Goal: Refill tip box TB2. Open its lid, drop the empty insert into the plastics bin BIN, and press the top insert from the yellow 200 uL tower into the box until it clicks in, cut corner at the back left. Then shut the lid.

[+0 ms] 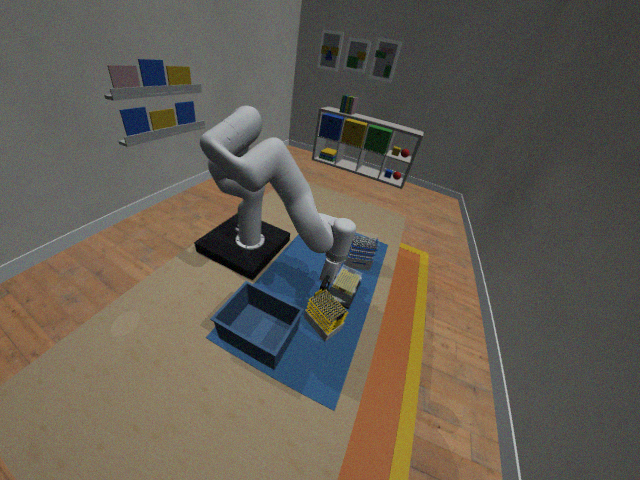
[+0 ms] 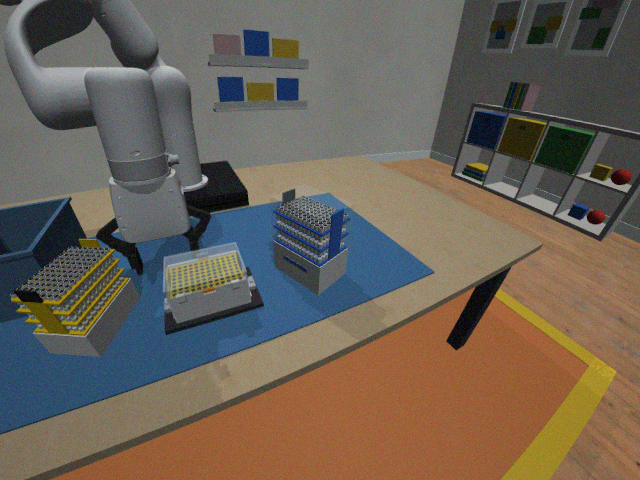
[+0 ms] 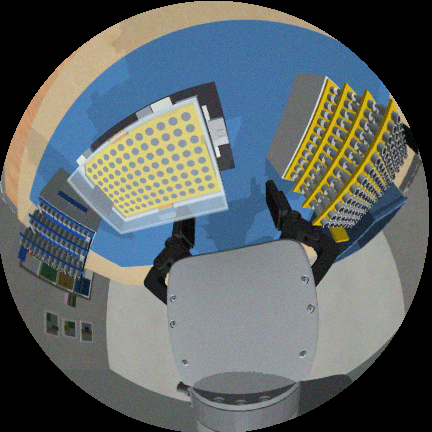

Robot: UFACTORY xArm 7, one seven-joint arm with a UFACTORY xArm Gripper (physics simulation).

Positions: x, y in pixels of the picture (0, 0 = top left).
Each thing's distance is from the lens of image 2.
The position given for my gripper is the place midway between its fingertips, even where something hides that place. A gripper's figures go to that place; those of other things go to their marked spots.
my gripper [image 2: 168, 263]: 0.51 m
clear lid [image 2: 198, 270]: 0.43 m
